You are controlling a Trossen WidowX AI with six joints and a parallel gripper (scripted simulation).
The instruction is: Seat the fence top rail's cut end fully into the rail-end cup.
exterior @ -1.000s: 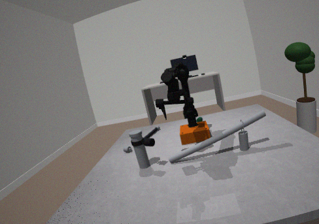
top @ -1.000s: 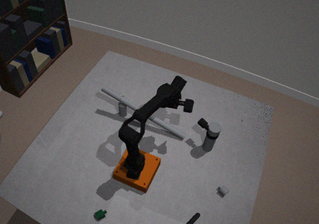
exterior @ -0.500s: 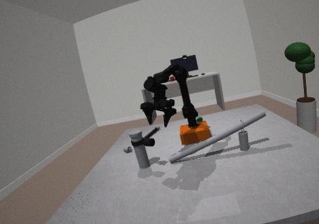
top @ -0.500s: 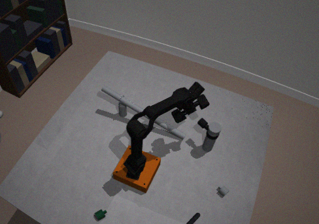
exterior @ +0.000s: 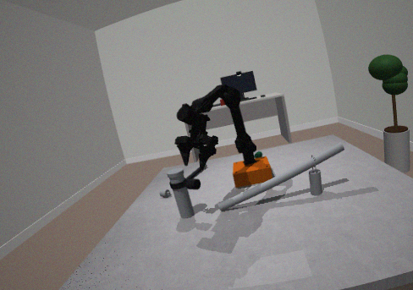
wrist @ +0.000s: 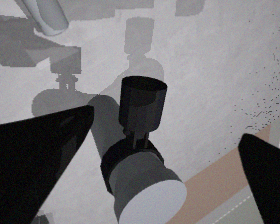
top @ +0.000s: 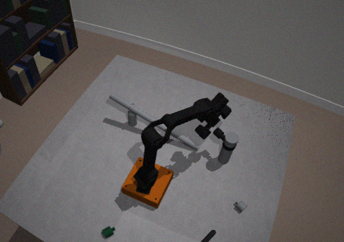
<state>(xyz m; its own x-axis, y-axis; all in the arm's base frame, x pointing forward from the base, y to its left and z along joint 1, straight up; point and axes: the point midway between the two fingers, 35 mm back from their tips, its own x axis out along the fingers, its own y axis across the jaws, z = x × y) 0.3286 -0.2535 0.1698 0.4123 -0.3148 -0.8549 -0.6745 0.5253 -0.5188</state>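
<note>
The rail-end cup is 30 mm to the right of my gripper tip and 60 mm below it. The rest, counted from my gripper tip: small post 50 mm ahead, 460 mm to the left, 110 mm below; green object 580 mm behind, 360 mm to the left, 190 mm below.
</note>
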